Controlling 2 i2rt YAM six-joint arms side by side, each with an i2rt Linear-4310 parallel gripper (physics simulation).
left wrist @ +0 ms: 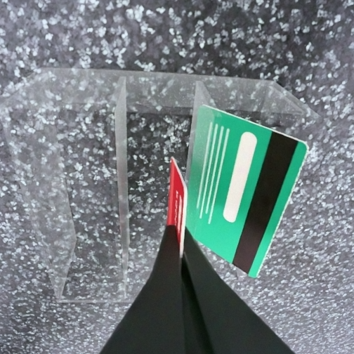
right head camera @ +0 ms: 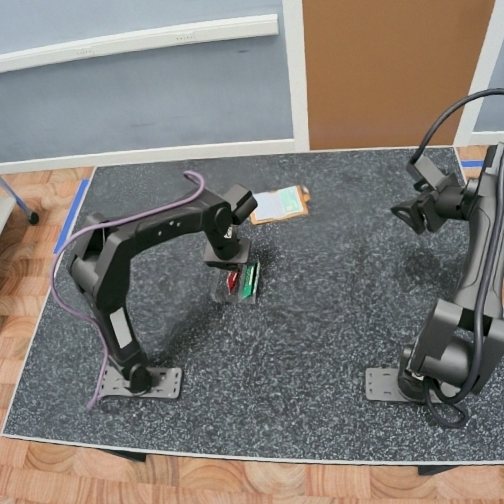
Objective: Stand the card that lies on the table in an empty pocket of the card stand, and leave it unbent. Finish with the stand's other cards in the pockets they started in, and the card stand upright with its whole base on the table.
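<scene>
The clear card stand [right head camera: 217,295] [left wrist: 160,86] is upright on the table, with three pockets side by side. A green card [right head camera: 249,281] [left wrist: 237,185] leans in its right-hand pocket in the left wrist view. A red card [right head camera: 232,282] [left wrist: 175,195] is seen nearly edge-on over or in the middle pocket, close to the divider beside the green card. Its depth in the pocket is unclear. My left gripper [right head camera: 233,269] [left wrist: 174,235] is shut on the red card's near end. The left-hand pocket is empty. My right gripper [right head camera: 407,220] is open and empty, above the table's right side.
A clipboard [right head camera: 281,219] with pale and green sheets lies behind the stand on the dark speckled table [right head camera: 320,350]. The left arm reaches over the table's left part; the right arm and its cables stand at the right edge.
</scene>
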